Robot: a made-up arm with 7 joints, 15 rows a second.
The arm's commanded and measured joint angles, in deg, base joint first. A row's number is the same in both.
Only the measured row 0 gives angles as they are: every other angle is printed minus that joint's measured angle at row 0.
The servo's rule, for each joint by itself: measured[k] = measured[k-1] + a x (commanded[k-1-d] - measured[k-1]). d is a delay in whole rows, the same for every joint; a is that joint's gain. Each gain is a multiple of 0.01, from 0.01 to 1. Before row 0 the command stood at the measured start. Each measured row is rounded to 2 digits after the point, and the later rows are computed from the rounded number. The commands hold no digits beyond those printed.
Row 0, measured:
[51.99 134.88 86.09 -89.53 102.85 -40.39 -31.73]
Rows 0 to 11, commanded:
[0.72 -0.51 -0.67 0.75 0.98 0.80 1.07]
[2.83 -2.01 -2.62 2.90 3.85 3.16 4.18]
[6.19 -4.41 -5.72 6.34 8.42 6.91 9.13]
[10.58 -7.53 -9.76 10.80 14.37 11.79 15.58]
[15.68 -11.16 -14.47 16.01 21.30 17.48 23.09]
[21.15 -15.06 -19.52 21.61 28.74 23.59 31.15]
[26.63 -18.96 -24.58 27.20 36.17 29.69 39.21]
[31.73 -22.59 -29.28 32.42 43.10 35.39 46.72]
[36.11 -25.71 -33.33 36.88 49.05 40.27 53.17]
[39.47 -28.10 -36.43 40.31 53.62 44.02 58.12]
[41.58 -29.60 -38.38 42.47 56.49 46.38 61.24]
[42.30 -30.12 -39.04 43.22 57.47 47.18 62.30]
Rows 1 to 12, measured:
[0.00 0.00 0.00 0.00 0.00 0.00 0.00]
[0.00 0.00 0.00 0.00 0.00 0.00 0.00]
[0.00 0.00 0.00 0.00 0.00 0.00 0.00]
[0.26 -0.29 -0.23 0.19 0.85 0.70 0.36]
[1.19 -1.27 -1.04 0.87 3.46 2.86 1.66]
[2.99 -3.06 -2.63 2.24 7.78 6.42 4.20]
[5.72 -5.61 -5.05 4.38 13.51 11.15 8.07]
[9.31 -8.77 -8.25 7.29 20.29 16.72 13.18]
[13.57 -12.36 -12.08 10.87 27.64 22.77 19.29]
[18.27 -16.12 -16.33 14.95 35.06 28.86 26.06]
[23.12 -19.81 -20.73 19.32 42.05 34.61 33.08]
[27.80 -23.17 -25.01 23.71 48.14 39.59 39.91]
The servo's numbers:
d 3
a 0.36 0.57 0.34 0.25 0.87 0.88 0.34

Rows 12 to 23, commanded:
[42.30 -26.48 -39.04 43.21 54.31 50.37 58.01]
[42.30 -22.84 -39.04 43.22 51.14 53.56 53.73]
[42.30 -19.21 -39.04 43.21 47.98 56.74 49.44]
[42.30 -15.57 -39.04 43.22 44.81 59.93 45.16]
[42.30 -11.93 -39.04 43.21 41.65 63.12 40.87]
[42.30 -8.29 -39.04 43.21 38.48 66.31 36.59]
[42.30 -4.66 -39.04 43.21 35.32 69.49 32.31]
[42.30 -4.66 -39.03 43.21 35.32 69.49 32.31]
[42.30 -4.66 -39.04 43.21 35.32 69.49 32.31]
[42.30 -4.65 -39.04 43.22 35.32 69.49 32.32]
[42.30 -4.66 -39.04 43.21 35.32 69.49 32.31]
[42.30 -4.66 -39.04 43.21 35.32 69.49 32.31]
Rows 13 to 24, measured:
[32.00 -25.98 -28.89 27.86 52.91 43.49 46.10]
[35.45 -28.04 -32.12 31.51 56.02 46.03 51.25]
[37.92 -29.23 -34.47 34.44 57.28 47.04 55.01]
[39.50 -27.66 -36.02 36.63 54.70 49.97 56.03]
[40.51 -24.91 -37.05 38.28 51.60 53.13 55.25]
[41.15 -21.66 -37.73 39.51 48.45 56.31 53.27]
[41.56 -18.19 -38.18 40.44 45.28 59.50 50.51]
[41.83 -14.62 -38.47 41.13 42.12 62.69 47.23]
[42.00 -11.01 -38.66 41.65 38.95 65.88 43.61]
[42.11 -7.39 -38.79 42.04 35.79 69.06 39.77]
[42.18 -5.83 -38.87 42.33 35.38 69.44 37.23]
[42.22 -5.16 -38.93 42.55 35.33 69.48 35.56]

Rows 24 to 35, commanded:
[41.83 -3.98 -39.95 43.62 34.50 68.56 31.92]
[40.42 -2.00 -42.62 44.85 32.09 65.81 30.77]
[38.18 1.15 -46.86 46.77 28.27 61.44 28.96]
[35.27 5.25 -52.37 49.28 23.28 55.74 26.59]
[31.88 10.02 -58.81 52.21 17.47 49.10 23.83]
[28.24 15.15 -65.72 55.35 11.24 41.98 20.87]
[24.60 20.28 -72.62 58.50 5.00 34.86 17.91]
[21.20 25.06 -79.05 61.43 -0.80 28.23 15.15]
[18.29 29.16 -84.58 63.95 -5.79 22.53 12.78]
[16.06 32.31 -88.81 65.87 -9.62 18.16 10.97]
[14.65 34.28 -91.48 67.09 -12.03 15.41 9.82]
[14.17 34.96 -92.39 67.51 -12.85 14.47 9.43]
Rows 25 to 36, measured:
[42.25 -4.87 -38.97 42.72 35.32 69.49 34.46]
[42.27 -4.75 -38.99 42.84 35.32 69.49 33.73]
[42.28 -4.70 -39.01 42.93 35.32 69.49 33.25]
[42.12 -4.29 -39.33 43.10 34.61 68.67 32.80]
[41.51 -2.98 -40.45 43.54 32.42 66.15 32.11]
[40.31 -0.63 -42.63 44.35 28.81 62.01 31.04]
[38.50 2.72 -45.94 45.58 24.00 56.49 29.53]
[36.12 6.88 -50.32 47.24 18.32 49.99 27.59]
[33.28 11.59 -55.56 49.27 12.16 42.94 25.31]
[30.16 16.54 -61.36 51.58 5.93 35.83 22.79]
[26.93 21.40 -67.37 54.04 0.07 29.14 20.19]
[23.82 25.82 -73.22 56.52 -5.03 23.32 17.67]

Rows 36 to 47, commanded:
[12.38 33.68 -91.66 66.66 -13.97 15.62 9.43]
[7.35 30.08 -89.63 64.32 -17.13 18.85 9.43]
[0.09 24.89 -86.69 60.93 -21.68 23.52 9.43]
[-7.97 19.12 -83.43 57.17 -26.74 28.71 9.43]
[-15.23 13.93 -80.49 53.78 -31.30 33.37 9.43]
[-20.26 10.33 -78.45 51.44 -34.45 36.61 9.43]
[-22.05 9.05 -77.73 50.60 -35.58 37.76 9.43]
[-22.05 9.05 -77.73 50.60 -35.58 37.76 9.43]
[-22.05 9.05 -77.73 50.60 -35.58 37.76 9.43]
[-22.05 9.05 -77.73 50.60 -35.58 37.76 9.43]
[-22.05 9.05 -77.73 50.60 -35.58 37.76 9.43]
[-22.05 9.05 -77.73 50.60 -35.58 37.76 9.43]
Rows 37 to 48, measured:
[21.03 29.52 -78.52 58.86 -9.02 18.78 15.39]
[18.73 32.23 -82.93 60.92 -11.64 15.81 13.50]
[17.09 33.79 -86.15 62.57 -12.69 14.63 12.12]
[15.39 33.73 -88.02 63.59 -13.80 15.50 11.21]
[12.50 31.65 -88.57 63.77 -16.70 18.45 10.60]
[8.03 27.80 -87.93 63.06 -21.03 22.91 10.20]
[2.27 22.85 -86.40 61.59 -26.00 28.01 9.94]
[-4.03 17.77 -84.39 59.64 -30.61 32.73 9.77]
[-9.87 13.53 -82.37 57.59 -33.95 36.14 9.65]
[-14.25 10.98 -80.79 55.84 -35.37 37.57 9.58]
[-17.06 9.88 -79.75 54.53 -35.55 37.74 9.53]
[-18.86 9.41 -79.06 53.55 -35.58 37.76 9.50]

